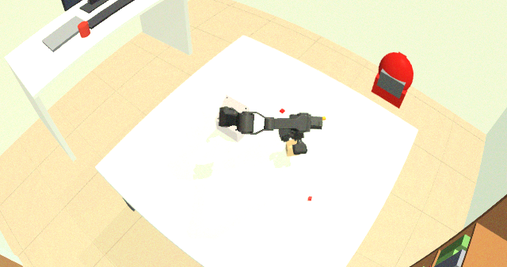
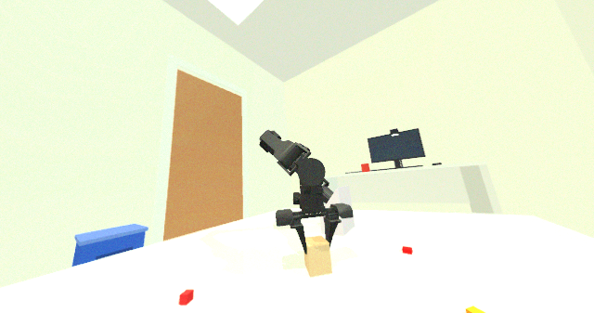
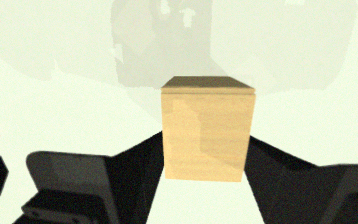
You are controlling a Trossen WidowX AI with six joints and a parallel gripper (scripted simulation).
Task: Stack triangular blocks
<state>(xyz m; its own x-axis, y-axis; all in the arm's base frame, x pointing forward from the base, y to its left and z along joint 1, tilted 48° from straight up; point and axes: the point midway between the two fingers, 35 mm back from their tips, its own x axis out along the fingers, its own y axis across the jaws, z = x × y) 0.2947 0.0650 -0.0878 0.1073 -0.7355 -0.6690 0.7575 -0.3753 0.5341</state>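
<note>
My gripper tip is 10 mm to the right of the tan triangular block and 10 mm below it. The rest, counted from my gripper tip: red bit: 220 mm ahead, 160 mm to the right, 30 mm below; then yellow cube: 260 mm to the left, 30 mm below, 10 mm behind.
</note>
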